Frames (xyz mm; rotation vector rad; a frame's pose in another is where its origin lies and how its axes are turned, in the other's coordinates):
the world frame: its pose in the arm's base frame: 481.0 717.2 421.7 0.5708 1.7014 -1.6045
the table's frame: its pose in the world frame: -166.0 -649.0 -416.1 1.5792 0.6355 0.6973
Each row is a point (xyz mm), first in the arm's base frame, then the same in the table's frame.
Working: the arm's base frame: its pose in the table's frame: 1038.1 957.1 269.4 -2.2503 -0.0206 1.9779

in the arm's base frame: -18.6 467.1 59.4
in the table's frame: 937.0 499.0 225.4
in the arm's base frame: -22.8 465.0 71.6
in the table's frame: 924.6 501.8 228.3
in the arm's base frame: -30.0 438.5 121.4
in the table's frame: 876.7 532.2 232.4
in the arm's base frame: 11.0 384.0 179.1
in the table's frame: 829.8 596.3 191.4
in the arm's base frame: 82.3 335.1 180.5
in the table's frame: 842.1 652.3 126.7
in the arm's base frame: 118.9 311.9 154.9
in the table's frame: 874.2 676.6 96.5
